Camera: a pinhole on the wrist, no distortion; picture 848 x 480 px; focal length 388.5 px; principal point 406.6 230.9 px. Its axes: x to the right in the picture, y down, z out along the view. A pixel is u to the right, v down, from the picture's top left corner.
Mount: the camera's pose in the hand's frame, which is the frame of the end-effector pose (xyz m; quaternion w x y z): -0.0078 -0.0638 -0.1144 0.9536 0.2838 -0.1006 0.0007
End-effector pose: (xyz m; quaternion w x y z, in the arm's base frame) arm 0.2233 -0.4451 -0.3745 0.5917 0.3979 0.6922 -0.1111
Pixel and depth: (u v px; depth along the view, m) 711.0 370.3 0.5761
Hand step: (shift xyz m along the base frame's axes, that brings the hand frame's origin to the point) 0.2563 -0.3662 -0.5083
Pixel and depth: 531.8 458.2 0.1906
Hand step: 0.0309 -0.1178 -0.0642
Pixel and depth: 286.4 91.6 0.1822
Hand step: -0.1560 -0.1733 0.0207
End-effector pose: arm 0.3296 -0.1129 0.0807 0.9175 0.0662 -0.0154 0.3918
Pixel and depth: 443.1 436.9 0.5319
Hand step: 0.0430 -0.2006 0.4597
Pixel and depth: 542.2 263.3 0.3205
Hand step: 0.1907 -0.1480 0.1612
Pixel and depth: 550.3 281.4 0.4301
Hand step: 0.2368 -0.1720 0.2725
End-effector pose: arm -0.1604 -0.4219 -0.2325 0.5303 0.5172 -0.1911 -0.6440
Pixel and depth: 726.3 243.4 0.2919
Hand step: -0.2464 -0.1210 -0.1911
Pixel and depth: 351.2 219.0 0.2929
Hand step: -0.2184 0.1408 -0.0884
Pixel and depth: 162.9 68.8 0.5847
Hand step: -0.4599 0.5663 -0.1698
